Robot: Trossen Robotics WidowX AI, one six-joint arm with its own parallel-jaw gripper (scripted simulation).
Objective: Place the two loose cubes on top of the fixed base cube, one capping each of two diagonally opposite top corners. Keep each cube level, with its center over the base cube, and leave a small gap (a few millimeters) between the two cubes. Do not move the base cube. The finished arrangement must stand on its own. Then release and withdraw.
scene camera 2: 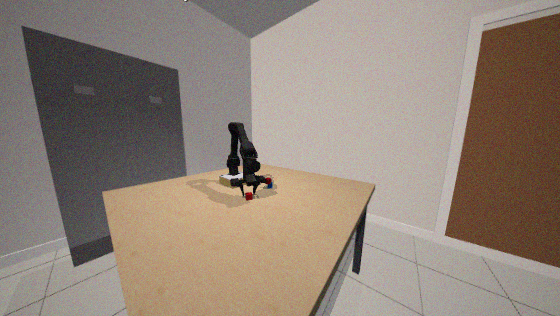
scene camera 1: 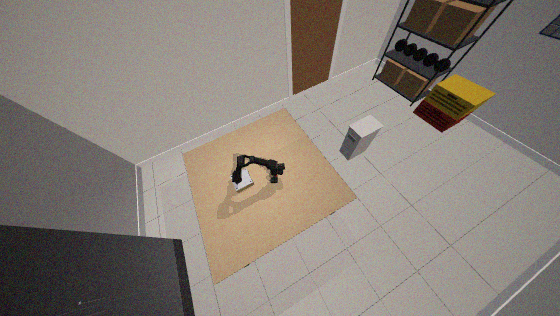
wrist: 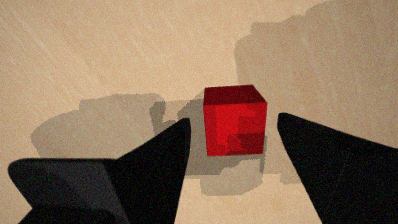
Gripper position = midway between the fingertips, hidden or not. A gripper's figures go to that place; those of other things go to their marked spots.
Labels:
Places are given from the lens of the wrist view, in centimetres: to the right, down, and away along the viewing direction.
my gripper [wrist: 233, 122]: 2, 1, 10
red cube [wrist: 235, 116]: 2, 0, 9

